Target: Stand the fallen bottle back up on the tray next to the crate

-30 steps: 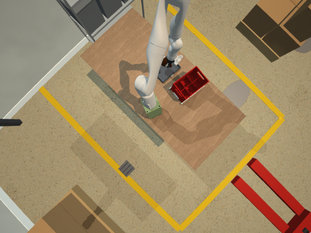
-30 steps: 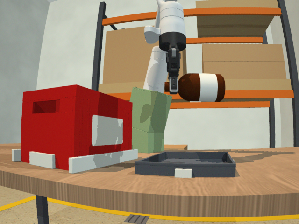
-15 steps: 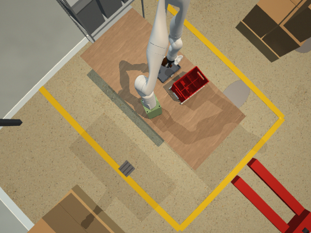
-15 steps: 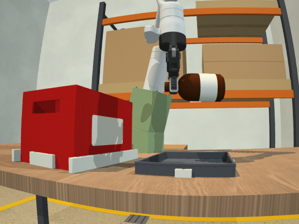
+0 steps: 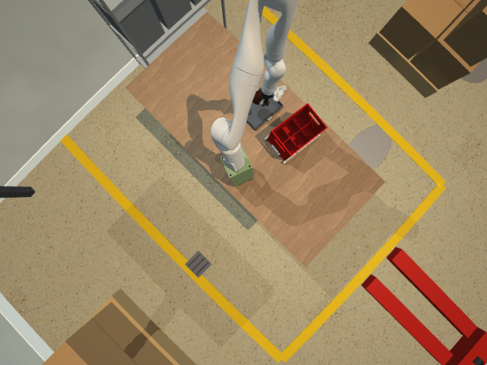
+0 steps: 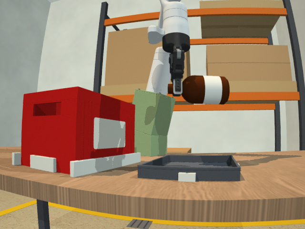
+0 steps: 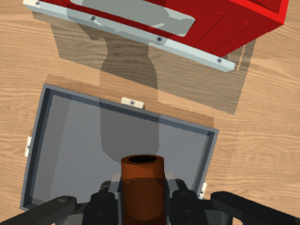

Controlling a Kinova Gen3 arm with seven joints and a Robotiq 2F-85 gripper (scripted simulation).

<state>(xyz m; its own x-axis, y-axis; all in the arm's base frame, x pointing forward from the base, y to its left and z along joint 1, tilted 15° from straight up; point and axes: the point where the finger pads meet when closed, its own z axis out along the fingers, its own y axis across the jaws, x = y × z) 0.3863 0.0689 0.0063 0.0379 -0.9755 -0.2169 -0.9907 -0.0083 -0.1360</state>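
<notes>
Now: the brown bottle 50 mm to the left of my hand. Round my hand: red crate (250 mm to the right, 120 mm below, 10 mm behind); dark grey tray (190 mm below, 40 mm to the left, 40 mm ahead).
</notes>
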